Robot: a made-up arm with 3 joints.
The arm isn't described. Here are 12 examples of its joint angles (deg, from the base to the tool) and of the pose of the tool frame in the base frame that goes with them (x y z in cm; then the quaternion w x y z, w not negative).
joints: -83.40 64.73 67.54
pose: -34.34 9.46 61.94 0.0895 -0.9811 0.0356 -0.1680
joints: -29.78 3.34 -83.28
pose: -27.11 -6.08 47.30 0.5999 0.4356 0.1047 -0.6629
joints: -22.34 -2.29 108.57
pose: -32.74 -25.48 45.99 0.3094 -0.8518 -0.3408 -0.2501
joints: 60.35 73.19 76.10
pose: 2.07 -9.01 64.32 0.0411 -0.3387 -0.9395 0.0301
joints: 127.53 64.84 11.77
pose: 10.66 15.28 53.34 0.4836 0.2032 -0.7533 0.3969
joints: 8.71 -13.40 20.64
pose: -15.53 -22.89 33.12 0.8420 -0.2320 -0.1849 -0.4505
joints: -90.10 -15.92 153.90
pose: -47.16 14.80 46.99 0.0793 -0.9619 0.2353 -0.1142
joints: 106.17 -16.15 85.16
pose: 26.54 7.28 36.50 0.6146 -0.0667 -0.7412 0.2617
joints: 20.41 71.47 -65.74
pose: -14.65 -7.86 48.60 0.9312 -0.1430 -0.2339 -0.2404
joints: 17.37 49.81 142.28
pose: -12.79 -14.68 65.50 0.3065 0.6674 0.6692 -0.1132
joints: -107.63 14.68 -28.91
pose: -29.78 19.88 41.57 0.0910 -0.1178 -0.0082 -0.9888
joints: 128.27 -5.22 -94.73
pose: 9.54 11.99 48.08 0.6995 -0.0417 0.5925 0.3974
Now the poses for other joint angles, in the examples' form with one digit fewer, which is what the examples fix.
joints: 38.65 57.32 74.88
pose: -0.3 -17.3 61.5 0.189 -0.517 -0.835 -0.010
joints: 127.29 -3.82 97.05
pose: 23.7 22.1 43.5 0.410 0.101 -0.861 0.284
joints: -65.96 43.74 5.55
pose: -37.1 1.2 48.1 0.388 -0.607 -0.088 -0.687
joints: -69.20 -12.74 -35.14
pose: -33.3 6.5 37.9 0.360 0.178 -0.026 -0.915
